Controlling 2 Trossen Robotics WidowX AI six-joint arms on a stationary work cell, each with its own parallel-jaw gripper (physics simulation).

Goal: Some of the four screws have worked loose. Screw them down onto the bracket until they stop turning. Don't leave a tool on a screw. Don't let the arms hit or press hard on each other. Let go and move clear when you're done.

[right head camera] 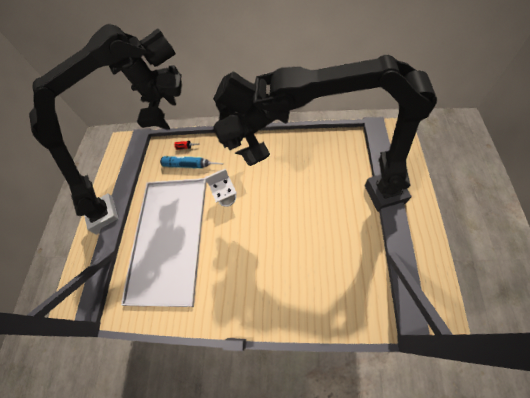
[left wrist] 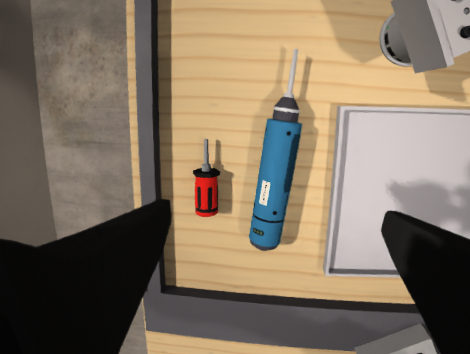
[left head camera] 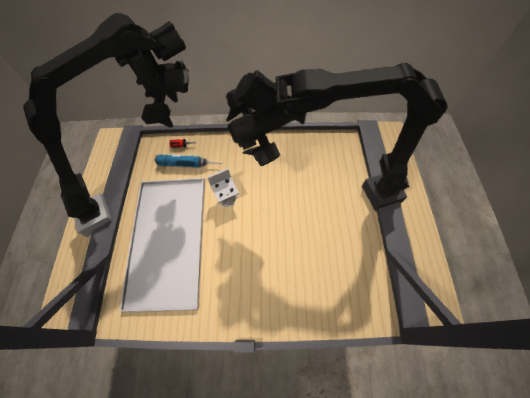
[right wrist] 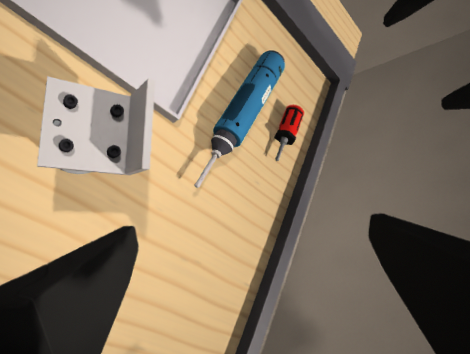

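Where they show: left gripper, fingertip midpoint: (right head camera: 171, 117) (left wrist: 277, 216) (left head camera: 173, 114) (right wrist: 416, 66); right gripper, fingertip midpoint: (right wrist: 253, 231); left arm's base, link origin: (right head camera: 97, 211) (left head camera: 88, 211); right arm's base, link origin: (right head camera: 389, 187) (left head camera: 386, 187).
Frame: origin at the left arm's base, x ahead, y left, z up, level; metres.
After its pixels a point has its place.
Observation:
A grey angled bracket (left head camera: 218, 180) {x 0.405, y -0.139, z 0.028 m} (right wrist: 80, 125) {x 0.407, y -0.176, z 0.018 m} (left wrist: 425, 37) {x 0.404, y -0.132, z 0.046 m} stands on a round grey base (left head camera: 228, 202) {x 0.402, y -0.196, z -0.024 m} (left wrist: 395, 44) {x 0.408, y -0.139, z -0.019 m}. Black screws sit in its sloping face: two nearer the upright flange (right wrist: 116, 111) (right wrist: 114, 151), two farther away (right wrist: 70, 101) {x 0.389, y -0.184, z 0.021 m} (right wrist: 66, 145) {x 0.425, y -0.187, z 0.022 m}. How far each stands up is unclear. A blue electric driver (left head camera: 179, 161) {x 0.329, y 0.028, z -0.012 m} (right head camera: 182, 162) {x 0.329, y 0.028, z -0.011 m} (left wrist: 277, 165) {x 0.352, y 0.029, z -0.007 m} (right wrist: 250, 100) {x 0.344, y 0.025, z -0.008 m} and a short red screwdriver (left head camera: 177, 143) {x 0.355, y 0.116, z -0.023 m} (right head camera: 182, 145) {x 0.356, y 0.114, z -0.023 m} (left wrist: 206, 192) {x 0.359, y 0.120, z -0.019 m} (right wrist: 291, 121) {x 0.356, y 0.116, z -0.022 m} lie on the table. My left gripper (left wrist: 277, 216) {x 0.375, y 0.028, z 0.188 m} is open and empty, high above the tools. My right gripper (right wrist: 253, 231) {x 0.484, y -0.143, z 0.189 m} is open and empty, raised behind and right of the bracket.
A shallow white tray (left head camera: 165, 295) {x 0.110, y -0.351, z -0.044 m} (right head camera: 160, 292) {x 0.100, y -0.348, z -0.044 m} lies in front of the blue driver, its back right corner close to the bracket. A dark raised frame (left head camera: 320, 127) {x 0.849, y -0.092, z -0.037 m} (left wrist: 146, 100) {x 0.489, y 0.131, z -0.028 m} borders the wooden table. The left gripper's fingertips show at the right wrist view's upper right.

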